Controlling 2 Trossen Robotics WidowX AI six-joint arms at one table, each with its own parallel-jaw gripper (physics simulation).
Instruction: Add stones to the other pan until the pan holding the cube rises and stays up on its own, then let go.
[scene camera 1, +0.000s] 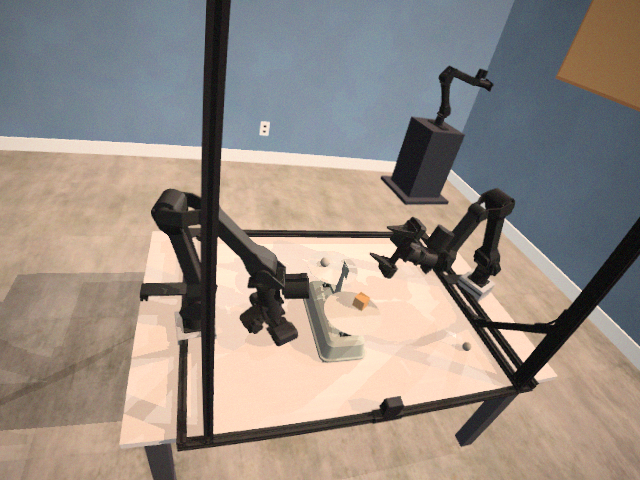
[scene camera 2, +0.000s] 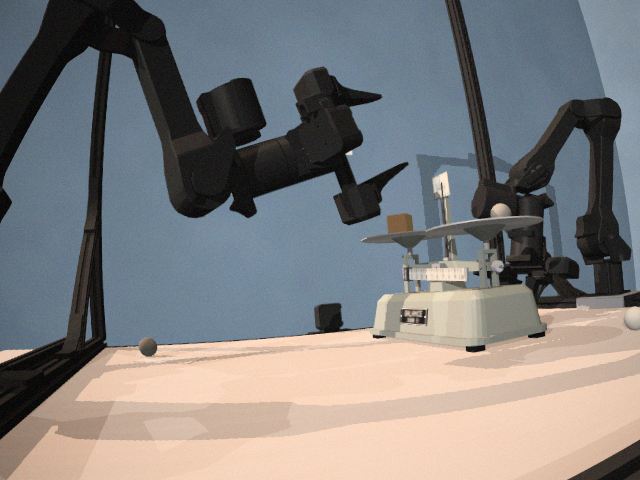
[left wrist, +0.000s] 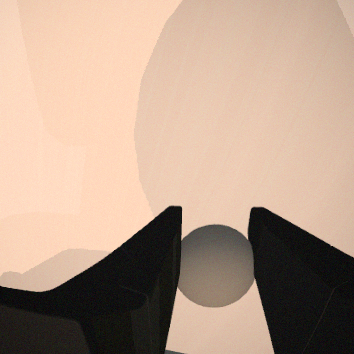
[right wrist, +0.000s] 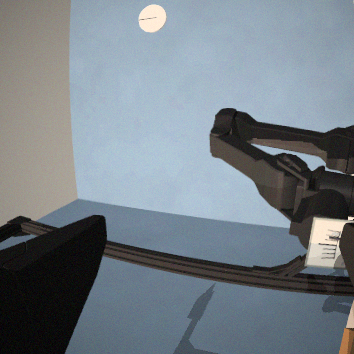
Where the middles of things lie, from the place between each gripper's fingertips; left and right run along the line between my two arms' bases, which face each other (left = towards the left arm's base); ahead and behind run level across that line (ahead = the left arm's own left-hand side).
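The grey balance scale (scene camera 2: 448, 312) is 17 cm to the right of my left hand, 11 cm above it and 1 cm ahead of it.
My right gripper, I see, is 160 mm above the scale and 100 mm to the right of it, while being 40 mm past it.
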